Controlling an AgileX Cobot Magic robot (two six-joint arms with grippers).
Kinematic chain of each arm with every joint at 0, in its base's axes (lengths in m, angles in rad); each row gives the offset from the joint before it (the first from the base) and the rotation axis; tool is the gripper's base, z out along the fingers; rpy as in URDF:
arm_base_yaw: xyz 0 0 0.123 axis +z
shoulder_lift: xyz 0 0 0 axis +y
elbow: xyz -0.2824 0 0.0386 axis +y
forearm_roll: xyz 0.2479 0 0.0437 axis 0.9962 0 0.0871
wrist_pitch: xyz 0 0 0 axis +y
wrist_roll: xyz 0.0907 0 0.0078 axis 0.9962 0 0.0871
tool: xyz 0 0 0 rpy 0 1.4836 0
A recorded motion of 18 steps. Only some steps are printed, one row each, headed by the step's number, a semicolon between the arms.
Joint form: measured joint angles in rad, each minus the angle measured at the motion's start. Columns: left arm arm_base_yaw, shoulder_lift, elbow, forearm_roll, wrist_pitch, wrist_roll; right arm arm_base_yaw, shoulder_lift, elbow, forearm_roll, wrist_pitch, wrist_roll.
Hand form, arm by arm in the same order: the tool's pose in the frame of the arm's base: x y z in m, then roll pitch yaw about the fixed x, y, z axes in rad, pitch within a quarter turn. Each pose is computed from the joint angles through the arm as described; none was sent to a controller.
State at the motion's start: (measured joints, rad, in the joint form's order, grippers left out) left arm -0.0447 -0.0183 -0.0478 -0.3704 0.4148 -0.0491; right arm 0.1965 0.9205 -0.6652 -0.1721 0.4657 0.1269
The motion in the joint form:
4: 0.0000 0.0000 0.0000 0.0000 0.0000 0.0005; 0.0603 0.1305 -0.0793 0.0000 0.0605 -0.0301
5: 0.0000 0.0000 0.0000 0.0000 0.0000 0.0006; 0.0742 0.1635 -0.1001 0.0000 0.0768 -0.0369
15: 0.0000 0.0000 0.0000 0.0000 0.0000 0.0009; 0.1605 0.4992 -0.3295 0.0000 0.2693 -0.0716
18: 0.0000 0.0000 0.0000 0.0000 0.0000 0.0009; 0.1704 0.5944 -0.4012 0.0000 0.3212 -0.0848
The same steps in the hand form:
4: 0.0483 -0.0155 0.1952 -2.0941 1.0891 -2.2387; 0.2048 0.0457 0.2930 -2.9987 0.8257 -2.8078
5: 0.0483 -0.0155 0.1952 -2.0942 1.0892 -2.2388; 0.2106 0.0501 0.2914 -2.9940 0.7965 -2.7885
15: 0.0483 -0.0155 0.1952 -2.0945 1.0895 -2.2391; 0.2690 0.0892 0.2664 -2.9870 0.4956 -2.7022
18: 0.0483 -0.0155 0.1952 -2.0945 1.0895 -2.2391; 0.2865 0.0982 0.2568 -2.9842 0.4189 -2.6877

